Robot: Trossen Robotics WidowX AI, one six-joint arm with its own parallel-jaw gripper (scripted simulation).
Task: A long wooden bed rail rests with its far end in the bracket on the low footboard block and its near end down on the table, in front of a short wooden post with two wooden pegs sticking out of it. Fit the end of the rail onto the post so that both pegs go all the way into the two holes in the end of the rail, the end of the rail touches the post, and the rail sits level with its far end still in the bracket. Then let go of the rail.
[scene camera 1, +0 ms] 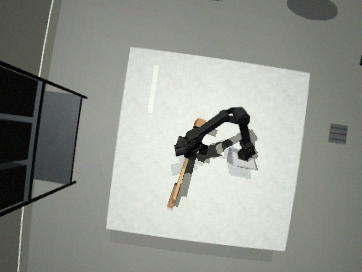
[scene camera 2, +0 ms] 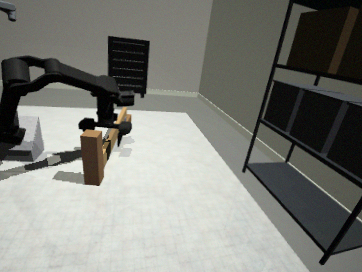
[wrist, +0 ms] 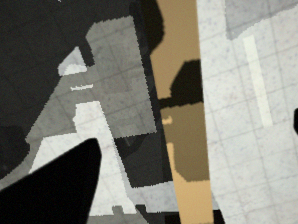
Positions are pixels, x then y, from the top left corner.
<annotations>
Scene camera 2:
gripper: 106, 145
short wooden post: 91, 141
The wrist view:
gripper: 192, 132
</annotations>
